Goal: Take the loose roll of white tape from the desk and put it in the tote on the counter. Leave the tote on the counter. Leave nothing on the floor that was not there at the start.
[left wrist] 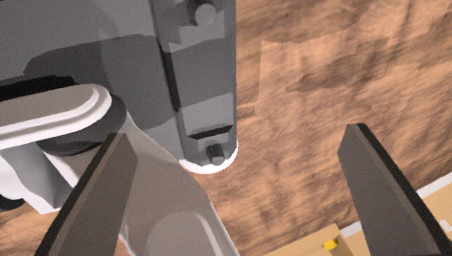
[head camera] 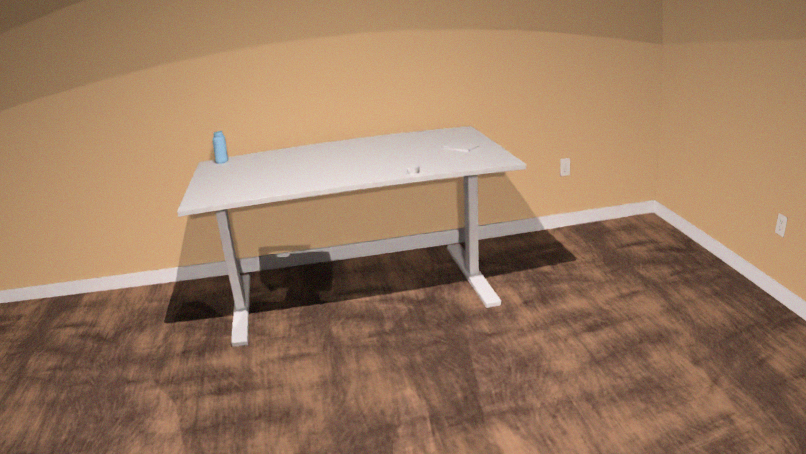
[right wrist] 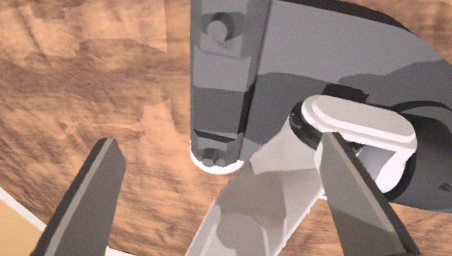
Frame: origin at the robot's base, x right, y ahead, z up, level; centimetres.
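Seen in the pictures: left gripper, fingertip midpoint: (left wrist: 235, 142); right gripper, fingertip midpoint: (right wrist: 221, 148).
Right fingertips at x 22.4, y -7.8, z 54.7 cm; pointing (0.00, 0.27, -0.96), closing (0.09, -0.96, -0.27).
Note:
A point is followed by its place in that frame.
The white desk (head camera: 315, 169) {x -49.9, y 231.3, z 72.1 cm} stands against the wall in the head view. A small white object, apparently the roll of tape (head camera: 414, 169) {x -5.0, y 216.3, z 74.2 cm}, lies near its front edge, right of the middle; it is too small to make out well. My left gripper (left wrist: 235, 142) {x -21.5, y -5.9, z 55.2 cm} is open and empty, beside my dark grey base and above the wood floor. My right gripper (right wrist: 221, 148) {x 22.4, y -7.8, z 54.7 cm} is open and empty on the other side of the base. Both are far from the desk and do not show in the head view. The tote and the counter do not show in these views.
A blue bottle (head camera: 220, 148) {x -104.4, y 254.8, z 80.4 cm} stands at the desk's back left corner. A thin white item (head camera: 455, 148) {x 14.4, y 250.4, z 72.8 cm} lies on the desk's right part. The desk's legs end in long feet (head camera: 485, 290) (head camera: 240, 327). A tan shape with a yellow piece (left wrist: 330, 244) {x 189.2, y 97.4, z 13.5 cm} shows at the left wrist view's lower edge.

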